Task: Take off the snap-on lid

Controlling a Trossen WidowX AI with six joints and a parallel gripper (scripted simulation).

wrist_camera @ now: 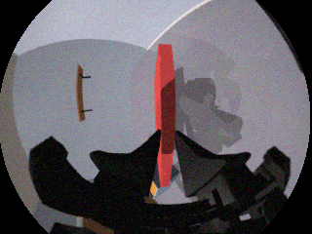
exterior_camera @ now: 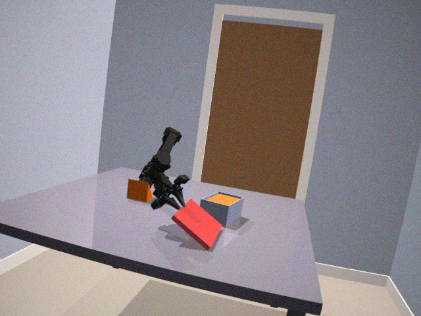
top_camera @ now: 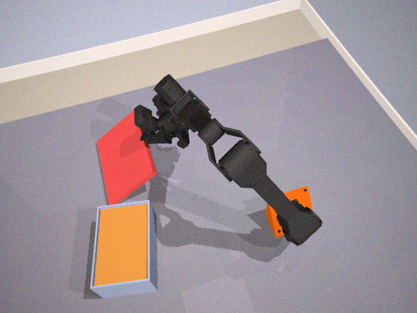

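Now: the red lid 7 cm ahead of my gripper tip and 4 cm below it. From my gripper tip the other things lie so: storage box: 27 cm to the left, 13 cm ahead, 5 cm below.
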